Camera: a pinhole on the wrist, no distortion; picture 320 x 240 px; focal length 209.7 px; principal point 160.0 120.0 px. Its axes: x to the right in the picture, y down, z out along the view. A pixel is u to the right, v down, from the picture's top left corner.
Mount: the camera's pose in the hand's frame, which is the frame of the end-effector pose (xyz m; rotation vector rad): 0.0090 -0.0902 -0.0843 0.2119 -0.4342 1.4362
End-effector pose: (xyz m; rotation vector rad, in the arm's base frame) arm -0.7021 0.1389 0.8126 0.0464 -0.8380 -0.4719
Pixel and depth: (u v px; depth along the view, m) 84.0 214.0 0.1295
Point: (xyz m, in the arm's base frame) -0.8162 0.0122 0.7268
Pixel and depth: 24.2 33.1 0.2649
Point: -0.8779 -0.2006 0.8404
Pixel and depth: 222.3 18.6 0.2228
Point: -0.8187 0.0072 0.9481
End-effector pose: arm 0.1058 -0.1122 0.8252 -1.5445 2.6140 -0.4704
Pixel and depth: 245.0 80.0 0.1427
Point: 0.1951 -0.1870 0.7875
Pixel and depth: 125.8 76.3 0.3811
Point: 0.4072 -0.3238 0.6862
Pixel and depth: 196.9 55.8 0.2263
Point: 0.2440 -0.2512 0.7368
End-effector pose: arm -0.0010 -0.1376 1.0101 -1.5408 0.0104 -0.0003
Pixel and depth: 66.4 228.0 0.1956
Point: -0.1273 -0.0989 1.2458
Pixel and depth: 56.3 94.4 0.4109
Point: -0.0195 0.0586 1.4606
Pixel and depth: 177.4 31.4 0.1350
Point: 0.0445 -0.0931 1.1523
